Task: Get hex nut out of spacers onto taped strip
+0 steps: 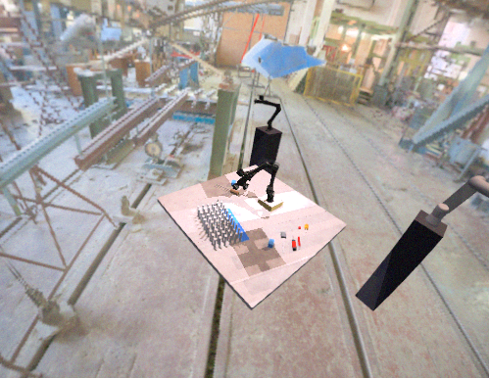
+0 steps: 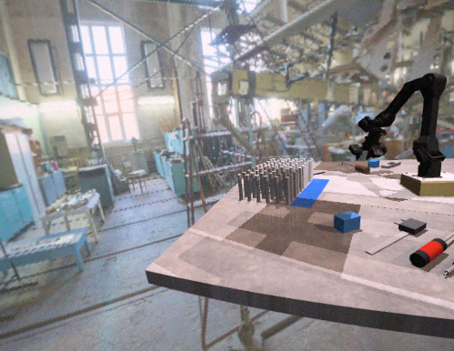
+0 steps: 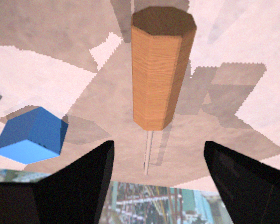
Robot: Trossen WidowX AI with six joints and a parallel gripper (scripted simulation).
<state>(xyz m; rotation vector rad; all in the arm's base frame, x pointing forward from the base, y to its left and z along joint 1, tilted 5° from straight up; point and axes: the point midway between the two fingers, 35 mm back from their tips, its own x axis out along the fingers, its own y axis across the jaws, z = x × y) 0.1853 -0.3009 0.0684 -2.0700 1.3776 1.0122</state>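
Now: the blue taped strip 36 cm to the left of my gripper tip, 26 cm ahead of it and 7 cm below it.
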